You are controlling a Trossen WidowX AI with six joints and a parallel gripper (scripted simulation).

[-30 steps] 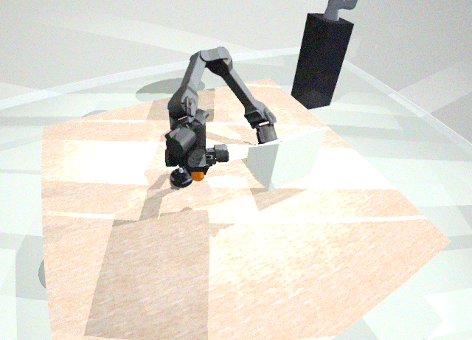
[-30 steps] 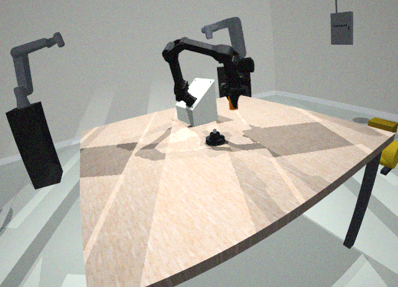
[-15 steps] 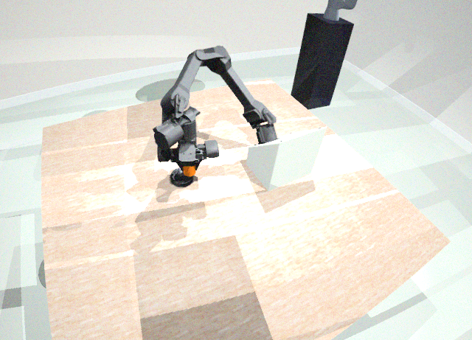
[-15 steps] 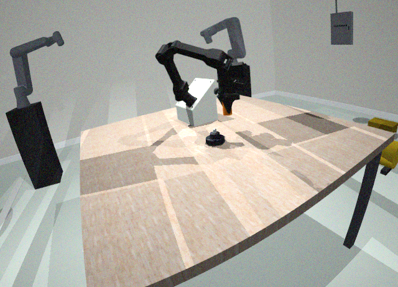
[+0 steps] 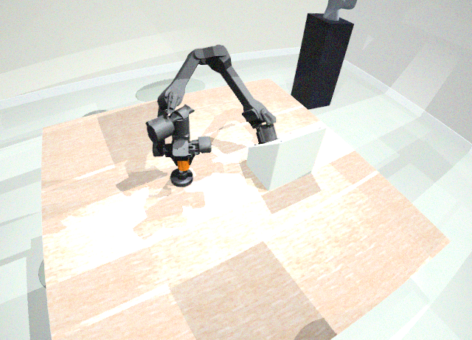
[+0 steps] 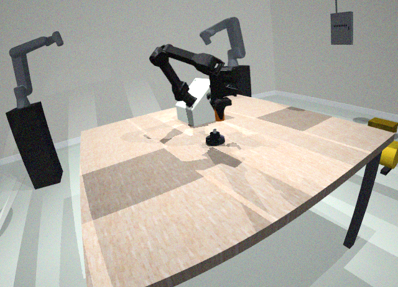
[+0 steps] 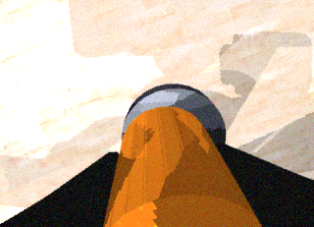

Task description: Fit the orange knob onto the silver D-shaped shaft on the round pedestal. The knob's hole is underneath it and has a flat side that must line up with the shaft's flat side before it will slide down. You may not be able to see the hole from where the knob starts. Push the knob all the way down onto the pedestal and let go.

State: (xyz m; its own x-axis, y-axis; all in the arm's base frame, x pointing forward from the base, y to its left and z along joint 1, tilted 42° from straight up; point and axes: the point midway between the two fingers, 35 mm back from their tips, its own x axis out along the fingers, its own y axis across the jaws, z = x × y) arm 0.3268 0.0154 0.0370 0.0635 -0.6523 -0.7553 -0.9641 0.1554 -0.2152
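Now: the round pedestal 30 mm to the right of my gripper tip and 70 mm below it. The rest, counted from my gripper tip: orange knob: 30 mm above.
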